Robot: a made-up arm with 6 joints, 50 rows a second.
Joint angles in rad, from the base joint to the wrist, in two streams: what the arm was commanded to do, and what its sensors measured. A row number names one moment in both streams.
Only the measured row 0 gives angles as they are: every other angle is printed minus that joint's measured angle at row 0.
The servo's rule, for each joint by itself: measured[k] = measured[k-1] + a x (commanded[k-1-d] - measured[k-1]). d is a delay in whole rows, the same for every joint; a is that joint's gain. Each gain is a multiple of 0.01, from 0.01 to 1. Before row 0 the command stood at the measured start. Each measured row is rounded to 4 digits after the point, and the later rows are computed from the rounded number. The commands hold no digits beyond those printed.
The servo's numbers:
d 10
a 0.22 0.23 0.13 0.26 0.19 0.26
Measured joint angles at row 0: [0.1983, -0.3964, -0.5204, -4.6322, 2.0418, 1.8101]
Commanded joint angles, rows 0 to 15: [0.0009, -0.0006, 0.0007, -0.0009, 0.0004, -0.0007]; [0.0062, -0.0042, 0.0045, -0.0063, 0.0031, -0.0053]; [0.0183, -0.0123, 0.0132, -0.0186, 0.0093, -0.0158]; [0.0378, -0.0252, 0.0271, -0.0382, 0.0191, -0.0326]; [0.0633, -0.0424, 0.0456, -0.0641, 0.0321, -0.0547]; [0.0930, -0.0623, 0.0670, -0.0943, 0.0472, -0.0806]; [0.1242, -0.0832, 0.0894, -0.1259, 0.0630, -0.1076]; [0.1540, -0.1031, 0.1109, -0.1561, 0.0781, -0.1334]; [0.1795, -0.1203, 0.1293, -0.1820, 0.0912, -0.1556]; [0.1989, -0.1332, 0.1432, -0.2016, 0.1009, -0.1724]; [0.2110, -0.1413, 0.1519, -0.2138, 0.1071, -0.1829]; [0.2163, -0.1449, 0.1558, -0.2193, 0.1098, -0.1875]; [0.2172, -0.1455, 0.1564, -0.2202, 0.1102, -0.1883]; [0.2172, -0.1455, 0.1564, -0.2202, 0.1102, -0.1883]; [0.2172, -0.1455, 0.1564, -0.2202, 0.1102, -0.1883]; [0.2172, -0.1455, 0.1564, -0.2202, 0.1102, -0.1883]
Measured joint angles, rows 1 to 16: [0.0000, 0.0000, 0.0000, 0.0000, 0.0000, 0.0000]; [0.0000, 0.0000, 0.0000, 0.0000, 0.0000, 0.0000]; [0.0000, 0.0000, 0.0000, 0.0000, 0.0000, 0.0000]; [0.0000, 0.0000, 0.0000, 0.0000, 0.0000, 0.0000]; [0.0000, 0.0000, 0.0000, 0.0000, 0.0000, 0.0000]; [0.0000, 0.0000, 0.0000, 0.0000, 0.0000, 0.0000]; [0.0000, 0.0000, 0.0000, 0.0000, 0.0000, 0.0000]; [0.0000, 0.0000, 0.0000, 0.0000, 0.0000, 0.0000]; [0.0000, 0.0000, 0.0000, 0.0000, 0.0000, 0.0000]; [0.0000, 0.0000, 0.0000, 0.0000, 0.0000, 0.0000]; [0.0002, -0.0001, 0.0001, -0.0002, 0.0001, -0.0002]; [0.0015, -0.0010, 0.0007, -0.0018, 0.0007, -0.0015]; [0.0052, -0.0036, 0.0023, -0.0062, 0.0023, -0.0052]; [0.0124, -0.0086, 0.0055, -0.0145, 0.0055, -0.0123]; [0.0236, -0.0164, 0.0107, -0.0274, 0.0106, -0.0233]; [0.0389, -0.0270, 0.0180, -0.0448, 0.0176, -0.0382]
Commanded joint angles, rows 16 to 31: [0.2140, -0.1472, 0.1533, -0.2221, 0.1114, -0.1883]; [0.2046, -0.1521, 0.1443, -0.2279, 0.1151, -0.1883]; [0.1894, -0.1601, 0.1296, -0.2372, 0.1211, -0.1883]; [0.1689, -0.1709, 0.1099, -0.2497, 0.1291, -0.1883]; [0.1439, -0.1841, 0.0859, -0.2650, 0.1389, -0.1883]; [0.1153, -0.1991, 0.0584, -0.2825, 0.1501, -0.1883]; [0.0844, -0.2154, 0.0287, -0.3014, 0.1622, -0.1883]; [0.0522, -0.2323, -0.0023, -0.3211, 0.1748, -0.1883]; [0.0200, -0.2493, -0.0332, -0.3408, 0.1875, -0.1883]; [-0.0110, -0.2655, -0.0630, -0.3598, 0.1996, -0.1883]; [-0.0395, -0.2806, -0.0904, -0.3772, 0.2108, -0.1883]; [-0.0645, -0.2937, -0.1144, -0.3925, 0.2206, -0.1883]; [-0.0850, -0.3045, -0.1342, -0.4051, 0.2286, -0.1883]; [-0.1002, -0.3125, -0.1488, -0.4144, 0.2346, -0.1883]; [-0.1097, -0.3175, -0.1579, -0.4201, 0.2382, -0.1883]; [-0.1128, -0.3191, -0.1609, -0.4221, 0.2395, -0.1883]
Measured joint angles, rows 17 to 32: [0.0577, -0.0399, 0.0273, -0.0659, 0.0262, -0.0562]; [0.0789, -0.0544, 0.0382, -0.0894, 0.0361, -0.0763]; [0.1010, -0.0696, 0.0500, -0.1135, 0.0466, -0.0969]; [0.1225, -0.0842, 0.0621, -0.1364, 0.0569, -0.1165]; [0.1420, -0.0973, 0.0738, -0.1565, 0.0664, -0.1338]; [0.1583, -0.1082, 0.0845, -0.1728, 0.0746, -0.1478]; [0.1713, -0.1168, 0.0938, -0.1851, 0.0814, -0.1583]; [0.1814, -0.1234, 0.1019, -0.1942, 0.0869, -0.1661]; [0.1893, -0.1285, 0.1090, -0.2010, 0.0913, -0.1719]; [0.1954, -0.1324, 0.1152, -0.2060, 0.0949, -0.1762]; [0.1995, -0.1358, 0.1202, -0.2102, 0.0980, -0.1793]; [0.2006, -0.1395, 0.1233, -0.2148, 0.1012, -0.1816]; [0.1981, -0.1442, 0.1241, -0.2206, 0.1050, -0.1833]; [0.1917, -0.1503, 0.1223, -0.2282, 0.1096, -0.1846]; [0.1812, -0.1581, 0.1176, -0.2378, 0.1152, -0.1856]; [0.1667, -0.1675, 0.1099, -0.2494, 0.1218, -0.1863]
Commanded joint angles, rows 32 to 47: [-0.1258, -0.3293, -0.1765, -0.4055, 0.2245, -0.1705]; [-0.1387, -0.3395, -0.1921, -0.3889, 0.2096, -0.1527]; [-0.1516, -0.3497, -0.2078, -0.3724, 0.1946, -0.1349]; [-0.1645, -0.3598, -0.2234, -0.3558, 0.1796, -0.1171]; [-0.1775, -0.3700, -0.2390, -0.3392, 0.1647, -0.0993]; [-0.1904, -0.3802, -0.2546, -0.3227, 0.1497, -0.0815]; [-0.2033, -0.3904, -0.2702, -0.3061, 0.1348, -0.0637]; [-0.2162, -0.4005, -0.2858, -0.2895, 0.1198, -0.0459]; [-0.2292, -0.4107, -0.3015, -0.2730, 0.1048, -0.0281]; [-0.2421, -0.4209, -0.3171, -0.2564, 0.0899, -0.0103]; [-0.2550, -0.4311, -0.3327, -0.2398, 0.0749, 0.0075]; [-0.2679, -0.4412, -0.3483, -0.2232, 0.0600, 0.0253]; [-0.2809, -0.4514, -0.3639, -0.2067, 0.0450, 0.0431]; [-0.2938, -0.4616, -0.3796, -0.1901, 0.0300, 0.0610]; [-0.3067, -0.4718, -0.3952, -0.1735, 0.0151, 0.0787]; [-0.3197, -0.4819, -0.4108, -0.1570, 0.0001, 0.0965]
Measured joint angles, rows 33 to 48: [0.1486, -0.1785, 0.0993, -0.2629, 0.1295, -0.1868]; [0.1274, -0.1909, 0.0861, -0.2780, 0.1381, -0.1872]; [0.1038, -0.2043, 0.0706, -0.2943, 0.1475, -0.1875]; [0.0785, -0.2184, 0.0532, -0.3113, 0.1574, -0.1877]; [0.0525, -0.2327, 0.0345, -0.3284, 0.1675, -0.1879]; [0.0268, -0.2467, 0.0151, -0.3451, 0.1776, -0.1880]; [0.0022, -0.2600, -0.0043, -0.3607, 0.1873, -0.1881]; [-0.0203, -0.2721, -0.0231, -0.3747, 0.1963, -0.1882]; [-0.0400, -0.2825, -0.0406, -0.3865, 0.2043, -0.1882]; [-0.0560, -0.2909, -0.0562, -0.3958, 0.2110, -0.1882]; [-0.0714, -0.2997, -0.0718, -0.3983, 0.2136, -0.1836]; [-0.0862, -0.3089, -0.0874, -0.3959, 0.2128, -0.1756]; [-0.1006, -0.3183, -0.1031, -0.3898, 0.2093, -0.1650]; [-0.1147, -0.3278, -0.1187, -0.3810, 0.2037, -0.1525]; [-0.1285, -0.3375, -0.1343, -0.3701, 0.1963, -0.1387]; [-0.1421, -0.3473, -0.1499, -0.3578, 0.1874, -0.1238]
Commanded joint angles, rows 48 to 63: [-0.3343, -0.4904, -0.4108, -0.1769, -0.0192, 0.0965]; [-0.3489, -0.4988, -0.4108, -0.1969, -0.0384, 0.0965]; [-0.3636, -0.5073, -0.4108, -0.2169, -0.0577, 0.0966]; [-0.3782, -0.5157, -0.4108, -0.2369, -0.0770, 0.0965]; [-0.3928, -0.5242, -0.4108, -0.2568, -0.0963, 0.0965]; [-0.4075, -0.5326, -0.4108, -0.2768, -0.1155, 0.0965]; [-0.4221, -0.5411, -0.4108, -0.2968, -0.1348, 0.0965]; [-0.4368, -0.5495, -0.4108, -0.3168, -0.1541, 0.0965]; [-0.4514, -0.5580, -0.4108, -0.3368, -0.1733, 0.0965]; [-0.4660, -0.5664, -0.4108, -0.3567, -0.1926, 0.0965]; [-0.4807, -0.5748, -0.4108, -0.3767, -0.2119, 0.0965]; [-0.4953, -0.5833, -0.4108, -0.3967, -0.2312, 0.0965]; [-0.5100, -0.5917, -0.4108, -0.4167, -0.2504, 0.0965]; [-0.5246, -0.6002, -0.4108, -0.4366, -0.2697, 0.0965]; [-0.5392, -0.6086, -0.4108, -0.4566, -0.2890, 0.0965]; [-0.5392, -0.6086, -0.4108, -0.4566, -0.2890, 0.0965]
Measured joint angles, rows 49 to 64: [-0.1556, -0.3572, -0.1655, -0.3444, 0.1774, -0.1082]; [-0.1689, -0.3672, -0.1811, -0.3301, 0.1665, -0.0920]; [-0.1822, -0.3772, -0.1968, -0.3153, 0.1548, -0.0754]; [-0.1954, -0.3873, -0.2124, -0.3000, 0.1425, -0.0585]; [-0.2085, -0.3974, -0.2280, -0.2843, 0.1297, -0.0413]; [-0.2216, -0.4075, -0.2436, -0.2684, 0.1165, -0.0240]; [-0.2346, -0.4176, -0.2592, -0.2524, 0.1029, -0.0066]; [-0.2476, -0.4277, -0.2749, -0.2362, 0.0890, 0.0110]; [-0.2606, -0.4378, -0.2905, -0.2199, 0.0750, 0.0286]; [-0.2736, -0.4479, -0.3061, -0.2035, 0.0608, 0.0463]; [-0.2870, -0.4577, -0.3197, -0.1966, 0.0456, 0.0594]; [-0.3006, -0.4672, -0.3315, -0.1967, 0.0296, 0.0690]; [-0.3145, -0.4764, -0.3418, -0.2020, 0.0130, 0.0762]; [-0.3285, -0.4854, -0.3508, -0.2111, -0.0041, 0.0815]; [-0.3426, -0.4943, -0.3586, -0.2230, -0.0216, 0.0854]; [-0.3569, -0.5031, -0.3654, -0.2370, -0.0394, 0.0883]
